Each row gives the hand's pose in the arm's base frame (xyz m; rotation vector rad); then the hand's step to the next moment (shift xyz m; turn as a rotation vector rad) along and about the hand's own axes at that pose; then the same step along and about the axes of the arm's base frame.
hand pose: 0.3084 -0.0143 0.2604 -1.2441 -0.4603 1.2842
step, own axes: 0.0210 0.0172 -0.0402 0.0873 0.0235 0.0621
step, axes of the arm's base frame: 0.0322 -0.0020 -0.0362 -0.0360 0.0991 -0.0302
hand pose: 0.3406 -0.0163 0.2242 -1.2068 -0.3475 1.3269
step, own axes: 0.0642 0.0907 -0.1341 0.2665 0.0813 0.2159
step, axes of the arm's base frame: 0.0747 -0.0261 -0.1551 -0.1356 0.3129 -0.0892
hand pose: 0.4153 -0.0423 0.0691 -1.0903 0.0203 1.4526
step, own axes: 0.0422 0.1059 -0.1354 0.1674 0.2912 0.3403
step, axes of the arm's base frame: 0.0049 -0.0737 -0.1609 -0.3934 0.2596 -0.0802
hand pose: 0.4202 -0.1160 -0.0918 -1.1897 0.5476 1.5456
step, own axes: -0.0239 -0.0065 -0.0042 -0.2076 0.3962 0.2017
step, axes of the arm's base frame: 0.0063 -0.0122 0.0210 -0.4550 -0.0610 0.1733
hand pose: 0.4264 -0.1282 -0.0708 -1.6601 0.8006 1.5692
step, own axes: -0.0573 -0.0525 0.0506 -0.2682 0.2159 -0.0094
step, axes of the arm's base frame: 0.0108 0.0695 0.0604 -0.1923 -0.1368 0.2508
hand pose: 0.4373 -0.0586 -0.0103 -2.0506 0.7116 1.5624
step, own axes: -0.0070 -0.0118 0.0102 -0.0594 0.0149 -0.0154
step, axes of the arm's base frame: -0.0013 0.0163 0.0049 -0.0115 -0.0138 0.0605
